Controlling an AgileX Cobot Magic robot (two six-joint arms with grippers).
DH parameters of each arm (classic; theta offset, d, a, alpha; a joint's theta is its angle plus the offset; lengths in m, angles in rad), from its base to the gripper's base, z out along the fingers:
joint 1: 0 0.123 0 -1.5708
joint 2: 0.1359 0 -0.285 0
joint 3: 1.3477 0 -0.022 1.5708
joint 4: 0 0.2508 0 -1.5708
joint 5: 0 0 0.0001 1.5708
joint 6: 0 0.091 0 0
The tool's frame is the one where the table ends.
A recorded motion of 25 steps. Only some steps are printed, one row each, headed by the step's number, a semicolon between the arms.
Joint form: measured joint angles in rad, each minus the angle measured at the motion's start. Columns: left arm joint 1, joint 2, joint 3, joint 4, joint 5, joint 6; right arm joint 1, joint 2, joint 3, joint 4, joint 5, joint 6.
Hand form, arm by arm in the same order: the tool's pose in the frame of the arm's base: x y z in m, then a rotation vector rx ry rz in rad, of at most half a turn. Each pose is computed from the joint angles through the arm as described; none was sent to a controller.
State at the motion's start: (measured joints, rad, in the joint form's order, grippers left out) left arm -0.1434 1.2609 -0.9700 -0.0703 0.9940 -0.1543; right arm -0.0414 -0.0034 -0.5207 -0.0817 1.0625 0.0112
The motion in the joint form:
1: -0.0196 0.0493 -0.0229 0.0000 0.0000 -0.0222; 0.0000 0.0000 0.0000 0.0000 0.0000 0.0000
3: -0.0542 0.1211 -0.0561 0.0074 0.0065 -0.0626; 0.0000 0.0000 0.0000 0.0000 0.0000 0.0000
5: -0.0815 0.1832 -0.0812 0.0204 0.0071 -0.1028; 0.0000 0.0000 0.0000 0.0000 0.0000 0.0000
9: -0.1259 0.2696 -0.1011 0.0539 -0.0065 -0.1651; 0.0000 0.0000 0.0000 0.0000 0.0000 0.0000
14: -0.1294 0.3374 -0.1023 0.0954 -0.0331 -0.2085; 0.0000 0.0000 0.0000 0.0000 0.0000 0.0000
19: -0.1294 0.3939 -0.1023 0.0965 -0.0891 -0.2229; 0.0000 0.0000 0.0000 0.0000 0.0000 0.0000
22: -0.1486 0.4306 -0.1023 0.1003 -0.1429 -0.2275; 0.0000 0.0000 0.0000 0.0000 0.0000 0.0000
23: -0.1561 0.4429 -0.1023 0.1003 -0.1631 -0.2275; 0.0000 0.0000 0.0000 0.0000 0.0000 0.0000
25: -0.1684 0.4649 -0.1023 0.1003 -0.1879 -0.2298; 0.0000 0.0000 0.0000 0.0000 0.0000 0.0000
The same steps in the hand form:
1: 0.2405 -0.0450 0.2846 -0.0583 2.8052 -0.1738; -0.0083 -0.0062 0.2831 0.0582 2.0204 -0.1165
3: 0.2536 -0.0557 0.2755 -0.0645 2.8528 -0.1704; -0.0083 -0.0062 0.2831 0.0582 2.0204 -0.1165
5: 0.2644 -0.0644 0.2657 -0.0774 2.8910 -0.1557; -0.0083 -0.0062 0.2831 0.0582 2.0204 -0.1165
9: 0.2771 -0.0778 0.2470 -0.0848 2.9405 -0.1110; -0.0083 -0.0062 0.2831 0.0582 2.0204 -0.1165
14: 0.2876 -0.0785 0.2279 -0.1150 2.9697 -0.0489; -0.0083 -0.0062 0.2831 0.0582 2.0204 -0.1165
19: 0.2977 -0.0814 0.2116 -0.1337 2.9695 -0.0502; -0.0083 -0.0062 0.2831 0.0582 2.0204 -0.1165
22: 0.3037 -0.0892 0.2010 -0.1066 2.9539 -0.0579; -0.0083 -0.0062 0.2831 0.0582 2.0204 -0.1165
23: 0.3057 -0.0923 0.1975 -0.0947 2.9470 -0.0631; -0.0083 -0.0062 0.2831 0.0582 2.0204 -0.1165
25: 0.3081 -0.0972 0.1908 -0.0791 2.9452 -0.0671; -0.0083 -0.0062 0.2831 0.0582 2.0204 -0.1165

